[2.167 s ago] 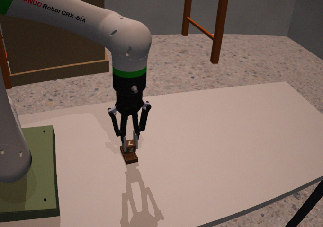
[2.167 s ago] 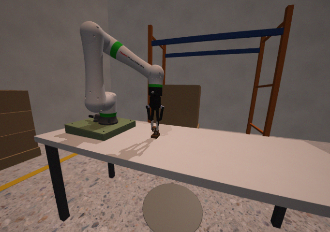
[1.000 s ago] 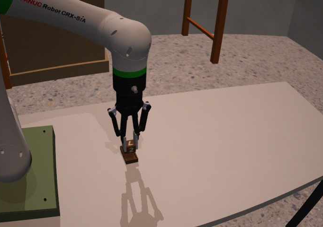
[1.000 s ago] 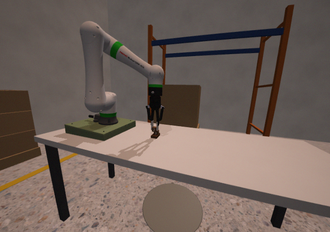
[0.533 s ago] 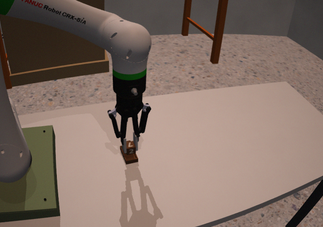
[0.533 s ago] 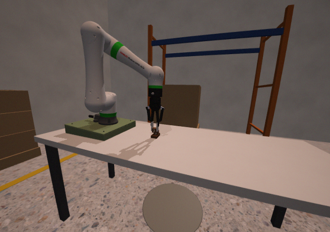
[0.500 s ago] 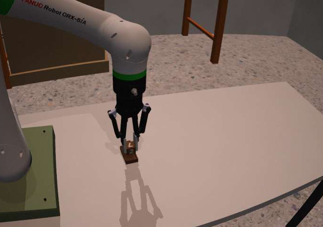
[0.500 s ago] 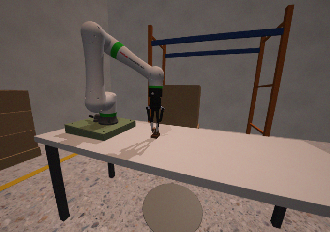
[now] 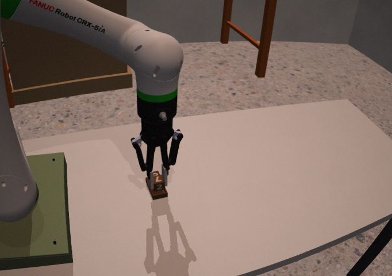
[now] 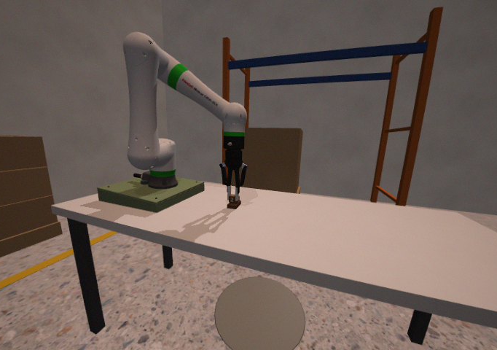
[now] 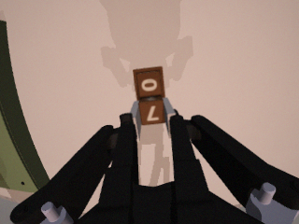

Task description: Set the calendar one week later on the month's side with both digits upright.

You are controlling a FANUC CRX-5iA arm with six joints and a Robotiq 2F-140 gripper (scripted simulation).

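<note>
Right now the brown tray is 6 cm below my hand and 2 cm to the left of it.
</note>
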